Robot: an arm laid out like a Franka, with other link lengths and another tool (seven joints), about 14 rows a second.
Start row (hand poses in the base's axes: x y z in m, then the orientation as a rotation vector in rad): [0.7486 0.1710 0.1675 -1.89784 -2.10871 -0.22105]
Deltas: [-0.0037 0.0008 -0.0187 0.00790 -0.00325 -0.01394]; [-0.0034 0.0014 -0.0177 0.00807 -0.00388 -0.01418]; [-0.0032 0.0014 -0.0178 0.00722 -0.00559 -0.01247]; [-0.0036 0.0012 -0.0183 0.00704 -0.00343 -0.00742]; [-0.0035 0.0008 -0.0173 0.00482 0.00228 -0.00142]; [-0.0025 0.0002 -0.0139 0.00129 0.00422 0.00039]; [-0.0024 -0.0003 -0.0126 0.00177 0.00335 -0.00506]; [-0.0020 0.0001 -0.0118 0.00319 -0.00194 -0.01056]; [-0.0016 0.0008 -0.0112 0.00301 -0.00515 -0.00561]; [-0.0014 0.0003 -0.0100 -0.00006 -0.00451 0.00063]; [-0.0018 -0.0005 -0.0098 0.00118 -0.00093 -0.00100]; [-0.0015 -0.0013 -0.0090 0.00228 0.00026 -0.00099]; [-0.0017 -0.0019 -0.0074 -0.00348 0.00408 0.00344]
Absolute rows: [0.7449 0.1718 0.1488 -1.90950 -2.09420 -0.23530]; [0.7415 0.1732 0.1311 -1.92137 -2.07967 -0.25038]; [0.7383 0.1746 0.1133 -1.93220 -2.06810 -0.26594]; [0.7347 0.1758 0.0950 -1.93703 -2.05979 -0.27799]; [0.7312 0.1766 0.0777 -1.93520 -2.05452 -0.28068]; [0.7287 0.1768 0.0638 -1.93299 -2.05154 -0.27753]; [0.7263 0.1765 0.0512 -1.93657 -2.04389 -0.27698]; [0.7243 0.1766 0.0394 -1.94649 -2.03377 -0.28449]; [0.7227 0.1774 0.0282 -1.95195 -2.03024 -0.29399]; [0.7213 0.1777 0.0182 -1.95238 -2.03365 -0.29845]; [0.7195 0.1772 0.0084 -1.95298 -2.03268 -0.30077]; [0.7180 0.1759 -0.0006 -1.95264 -2.03039 -0.30291]; [0.7163 0.1740 -0.0080 -1.95004 -2.03287 -0.29456]
